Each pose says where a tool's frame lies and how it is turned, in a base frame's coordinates. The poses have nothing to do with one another.
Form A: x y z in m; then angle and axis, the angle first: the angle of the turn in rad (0 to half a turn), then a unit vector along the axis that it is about.
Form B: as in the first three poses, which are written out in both.
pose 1, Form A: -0.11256, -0.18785, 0.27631, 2.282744, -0.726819, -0.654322, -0.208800
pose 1, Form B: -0.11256, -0.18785, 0.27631, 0.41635, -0.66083, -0.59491, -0.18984
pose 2, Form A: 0.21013, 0.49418, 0.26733, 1.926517, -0.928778, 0.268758, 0.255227
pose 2, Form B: 0.21013, 0.49418, 0.26733, 0.57085, -0.76258, 0.22067, 0.20956
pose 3, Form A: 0.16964, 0.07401, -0.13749, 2.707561, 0.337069, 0.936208, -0.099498
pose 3, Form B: 0.16964, 0.07401, -0.13749, 0.21532, 0.32916, 0.91425, -0.09716
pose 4, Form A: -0.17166, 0.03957, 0.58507, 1.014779, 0.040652, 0.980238, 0.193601
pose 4, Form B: -0.17166, 0.03957, 0.58507, 0.87402, 0.01975, 0.47629, 0.09407
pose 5, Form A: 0.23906, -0.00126, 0.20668, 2.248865, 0.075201, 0.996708, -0.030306
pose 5, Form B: 0.23906, -0.00126, 0.20668, 0.43169, 0.06783, 0.89905, -0.02734
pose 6, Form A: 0.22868, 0.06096, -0.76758, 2.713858, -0.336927, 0.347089, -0.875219
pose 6, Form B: 0.22868, 0.06096, -0.76758, 0.21224, -0.32925, 0.33918, -0.85528
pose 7, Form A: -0.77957, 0.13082, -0.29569, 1.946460, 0.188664, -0.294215, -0.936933
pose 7, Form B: -0.77957, 0.13082, -0.29569, 0.56263, 0.15597, -0.24323, -0.77457
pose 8, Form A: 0.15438, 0.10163, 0.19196, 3.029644, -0.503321, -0.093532, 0.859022
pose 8, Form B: 0.15438, 0.10163, 0.19196, 0.05595, -0.50253, -0.09339, 0.85768
